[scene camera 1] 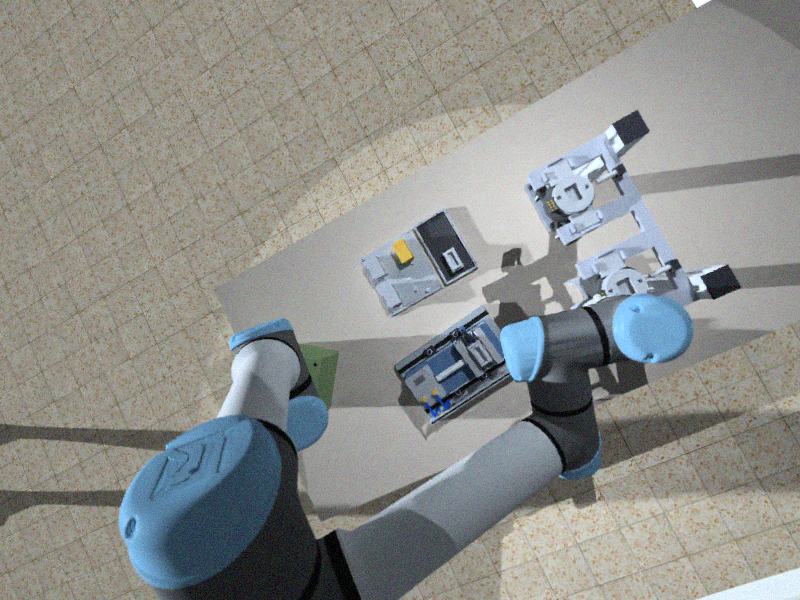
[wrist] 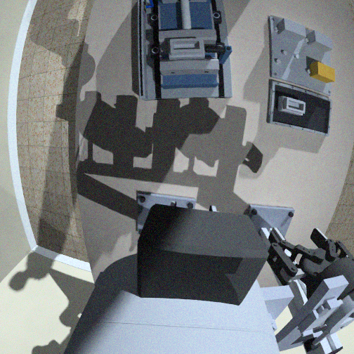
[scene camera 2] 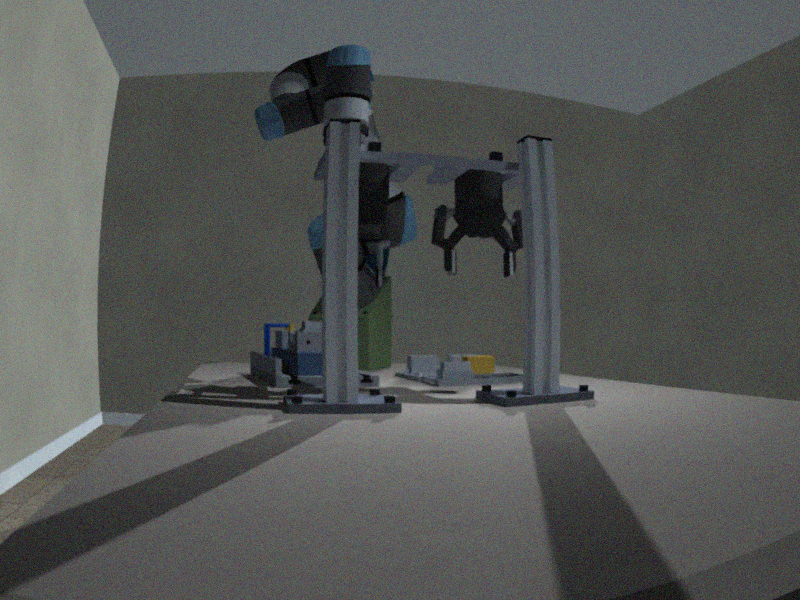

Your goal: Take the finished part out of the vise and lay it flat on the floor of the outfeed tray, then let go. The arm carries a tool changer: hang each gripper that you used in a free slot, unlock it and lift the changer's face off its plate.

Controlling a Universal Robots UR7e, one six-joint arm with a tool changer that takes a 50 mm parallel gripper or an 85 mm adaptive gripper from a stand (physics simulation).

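Observation:
The finished part (scene camera 1: pixel 479 352) (wrist: pixel 185 48), pale grey with a rectangular pocket, sits between the jaws of the blue-grey vise (scene camera 1: pixel 426 388) (wrist: pixel 190 81). The black-floored outfeed tray (wrist: pixel 312 122) holds another pocketed grey part (scene camera 1: pixel 452 259) (wrist: pixel 292 105). No gripper shows on the arm. Its wrist (scene camera 1: pixel 652 328) (scene camera 2: pixel 348 106) is above the near slot; the changer's face is hidden. That slot's round plate (scene camera 1: pixel 624 282) is partly covered, and its gripper body (scene camera 2: pixel 373 193) is mostly behind a post. The adaptive gripper (scene camera 2: pixel 479 261) hangs in the other slot, fingers apart.
The stand has two tall posts (scene camera 2: pixel 342 258) (scene camera 2: pixel 539 258). A grey fixture plate (scene camera 1: pixel 413 284) (wrist: pixel 287 62) with a yellow block (scene camera 1: pixel 401 251) (scene camera 2: pixel 479 364) (wrist: pixel 322 72) adjoins the tray. Blue hooked pieces (scene camera 1: pixel 436 406) stand at the vise's end. A green pedestal (scene camera 1: pixel 321 368) (scene camera 2: pixel 378 329) stands by the arm's base.

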